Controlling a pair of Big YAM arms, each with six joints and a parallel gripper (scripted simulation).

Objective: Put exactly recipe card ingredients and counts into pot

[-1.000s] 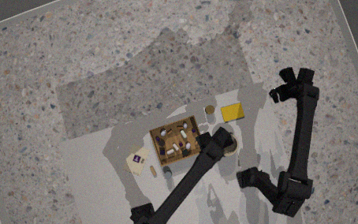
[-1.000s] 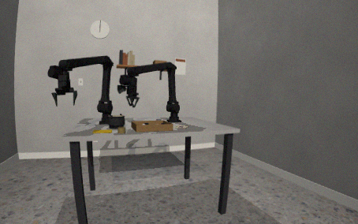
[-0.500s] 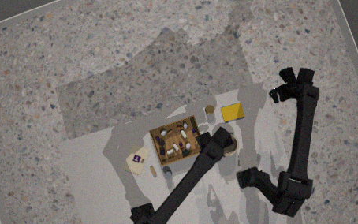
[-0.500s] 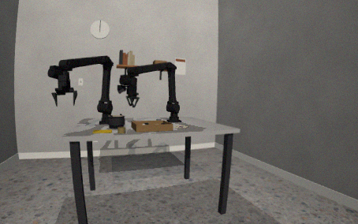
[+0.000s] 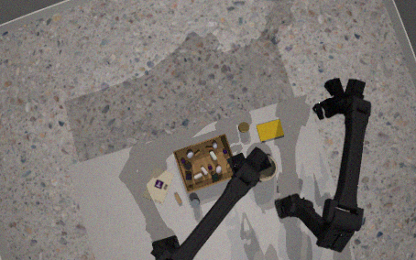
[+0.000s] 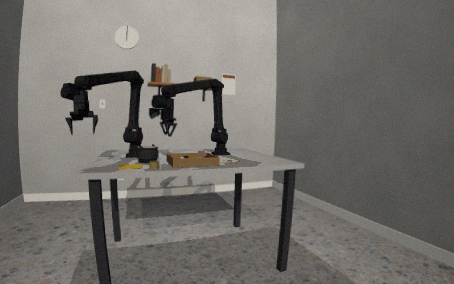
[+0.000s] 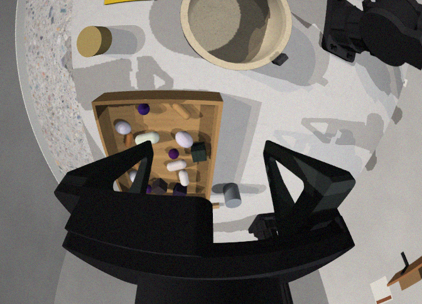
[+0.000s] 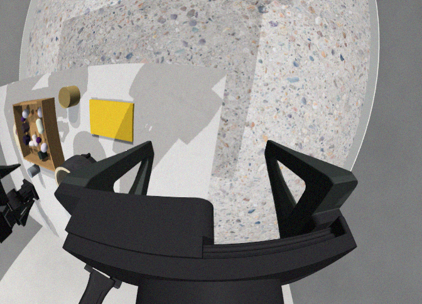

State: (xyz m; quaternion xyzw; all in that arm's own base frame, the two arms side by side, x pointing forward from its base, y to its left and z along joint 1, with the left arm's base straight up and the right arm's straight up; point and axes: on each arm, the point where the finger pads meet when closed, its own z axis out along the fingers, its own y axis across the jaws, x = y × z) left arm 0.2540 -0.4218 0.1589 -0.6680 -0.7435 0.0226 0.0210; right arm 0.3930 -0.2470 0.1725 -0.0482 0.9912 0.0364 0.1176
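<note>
Now: right hand 550 mm to the right of the wooden crate, 160 mm above it and 80 mm past it. The rest, counted from my right hand: dark pot: 300 mm to the left, 190 mm behind, 120 mm below; yellow block: 210 mm to the left, 170 mm below, 30 mm behind; brass cylinder: 330 mm to the left, 160 mm below, 20 mm ahead.
</note>
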